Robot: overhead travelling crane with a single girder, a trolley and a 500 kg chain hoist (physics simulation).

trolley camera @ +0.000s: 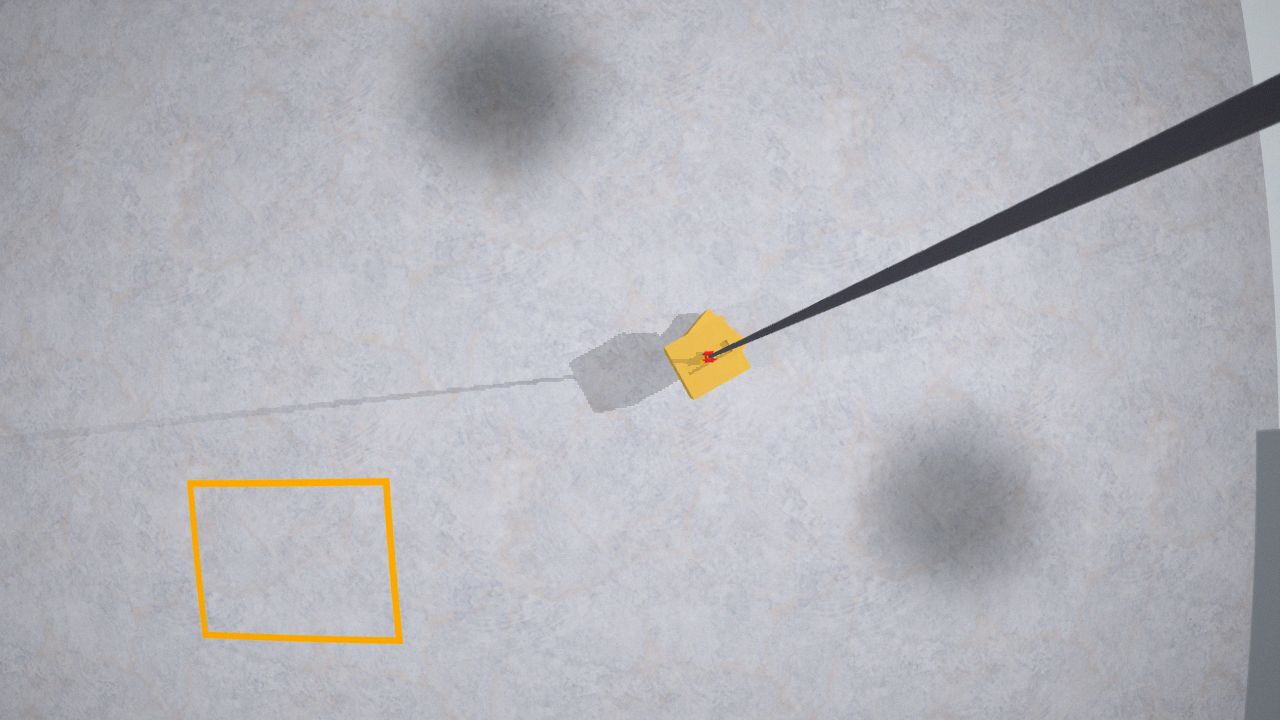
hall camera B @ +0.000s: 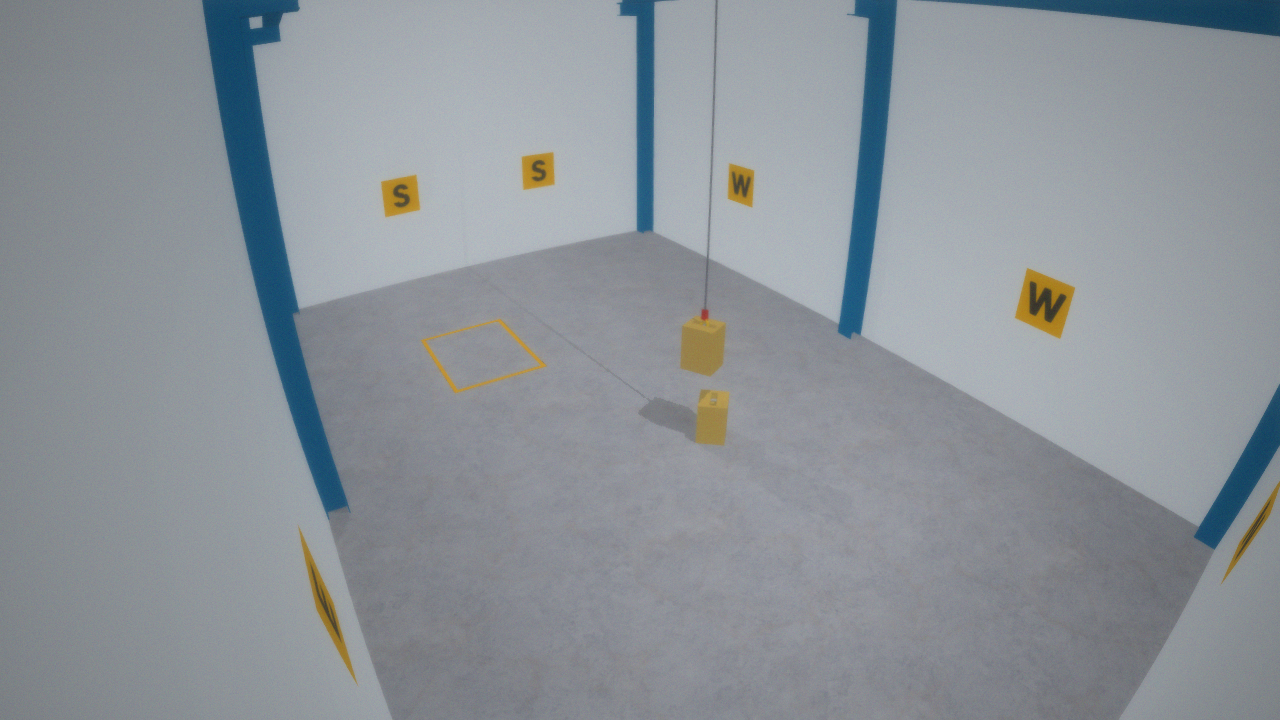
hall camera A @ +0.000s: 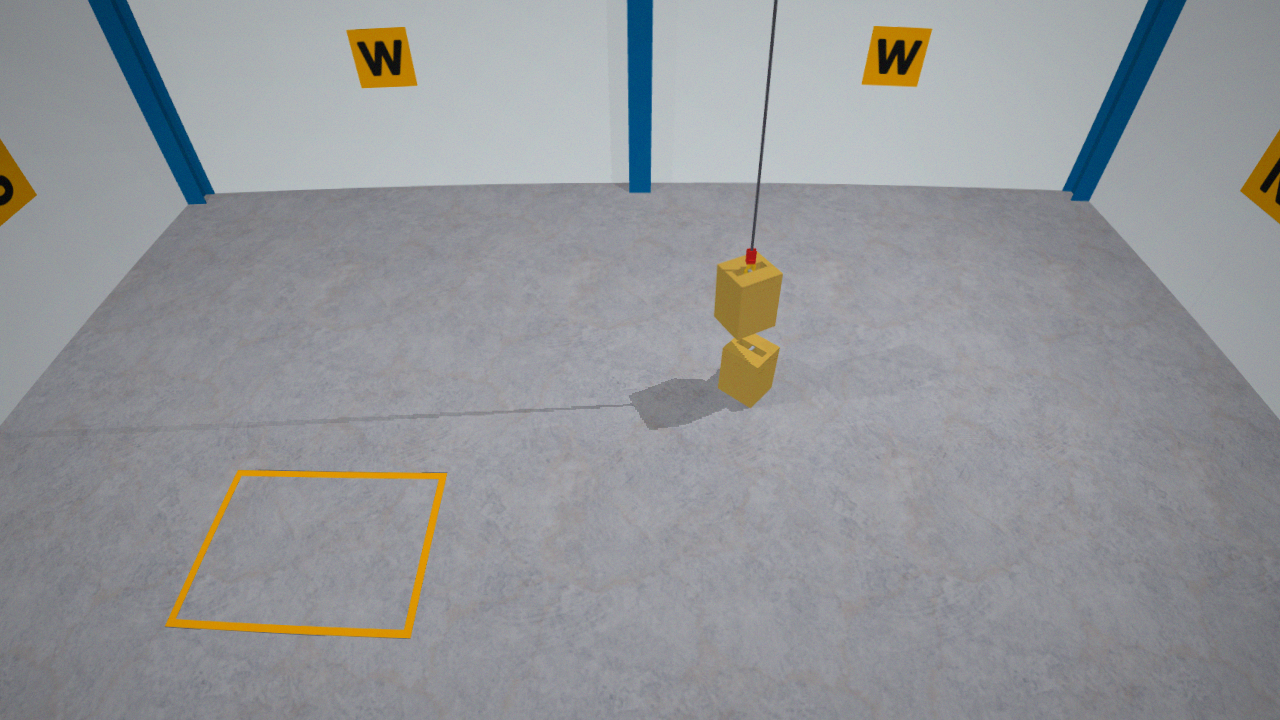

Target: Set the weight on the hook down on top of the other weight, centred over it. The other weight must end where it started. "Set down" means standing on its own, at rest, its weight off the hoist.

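Observation:
The hanging weight (hall camera A: pixel 748 306) (hall camera B: pixel 702 347) (trolley camera: pixel 716 377), a yellow block with a slotted top, hangs upright on my hook (hall camera A: pixel 750 260) (hall camera B: pixel 704 316) (trolley camera: pixel 708 356), below the red fitting. The other weight (hall camera A: pixel 748 374) (hall camera B: pixel 711 423) (trolley camera: pixel 705 317), also yellow and a little smaller, stands upright on the floor below it. In hall camera B a gap shows between them, and the hanging weight sits slightly left. In the trolley view the hanging weight covers most of the lower one; a corner sticks out at its upper edge. The two are turned differently.
An orange square outline (hall camera A: pixel 427 555) (hall camera B: pixel 438 365) (trolley camera: pixel 392 561) is marked on the floor, well away from the weights. Shadows of weights and chain fall on the floor to their left. Walls with blue columns (hall camera A: pixel 640 98) (hall camera B: pixel 868 170) stand around the floor.

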